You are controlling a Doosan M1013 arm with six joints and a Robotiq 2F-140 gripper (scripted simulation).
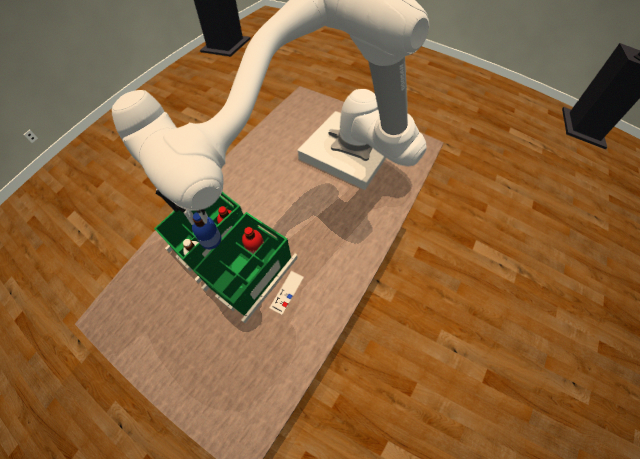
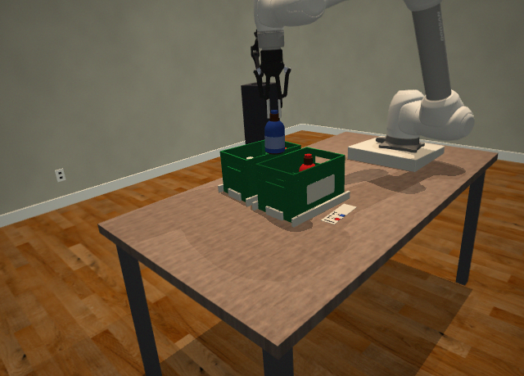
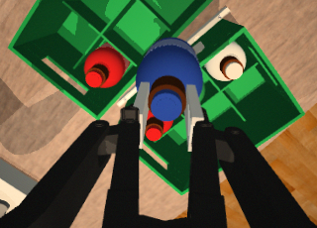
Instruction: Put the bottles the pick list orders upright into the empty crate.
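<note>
Now: the blue-label bottle 8 cm below my hand. Round my hand: white-label bottle (4 cm ahead, 10 cm to the right, 26 cm below); then pick list (2 cm ahead, 26 cm to the left, 35 cm below); then green-label bottle (5 cm behind, 7 cm to the right, 26 cm below).
</note>
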